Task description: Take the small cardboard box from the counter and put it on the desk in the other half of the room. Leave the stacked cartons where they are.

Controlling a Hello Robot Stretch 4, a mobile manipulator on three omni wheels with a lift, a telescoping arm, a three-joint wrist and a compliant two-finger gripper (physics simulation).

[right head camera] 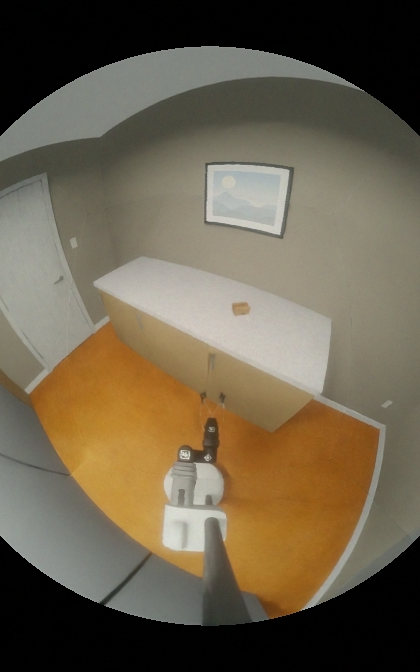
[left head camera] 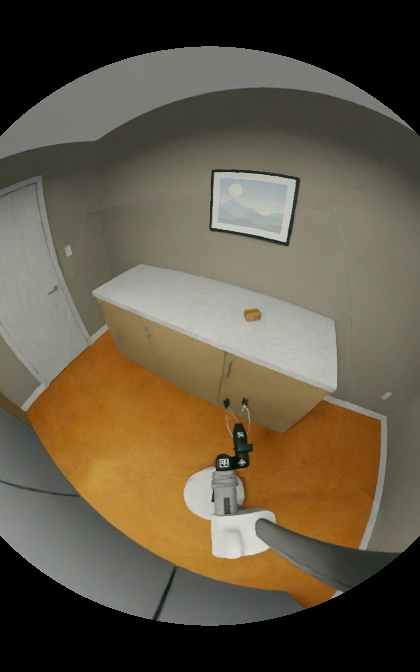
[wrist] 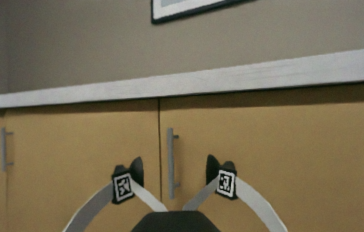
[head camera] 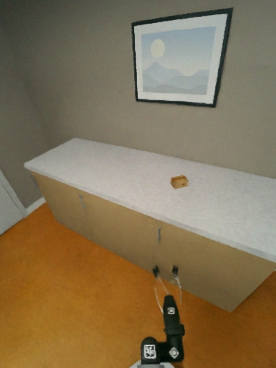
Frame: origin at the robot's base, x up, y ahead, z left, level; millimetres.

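Seen in the pictures: end effector, tool point: (right head camera: 212, 394) (left head camera: 235, 400) (wrist: 175, 173) (head camera: 165, 269); robot's base, origin of the base link: (right head camera: 194, 484) (left head camera: 212, 491).
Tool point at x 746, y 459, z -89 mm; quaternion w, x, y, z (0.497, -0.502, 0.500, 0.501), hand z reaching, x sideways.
Note:
Offsets run from my tool point to a thing's top centre. "pt": to the spot under its first point.
The small cardboard box @(dy +450, dx +187, dz -137 mm) (head camera: 179, 182) (left head camera: 252, 315) (right head camera: 241, 309) sits on the white counter (head camera: 110, 167) (left head camera: 175, 300) (right head camera: 170, 290) (wrist: 220, 75), right of its middle. My gripper (head camera: 165, 271) (left head camera: 236, 402) (right head camera: 213, 398) (wrist: 175, 175) is open, with its fingers apart and nothing between them. It is in front of the cabinet doors, below the level of the counter top. The box does not show in the wrist view. The desk and the stacked cartons do not show in the views.
Wooden cabinet doors with metal handles (head camera: 159, 235) (wrist: 171, 162) form the counter's front. A framed picture (head camera: 175, 60) (left head camera: 254, 207) hangs on the wall above. A white door @(pt dy +841, dx +293, dz +1777 mm) (left head camera: 35, 285) (right head camera: 40, 275) is at the left. A large grey partition (left head camera: 100, 540) (right head camera: 75, 530) stands at the lower left.

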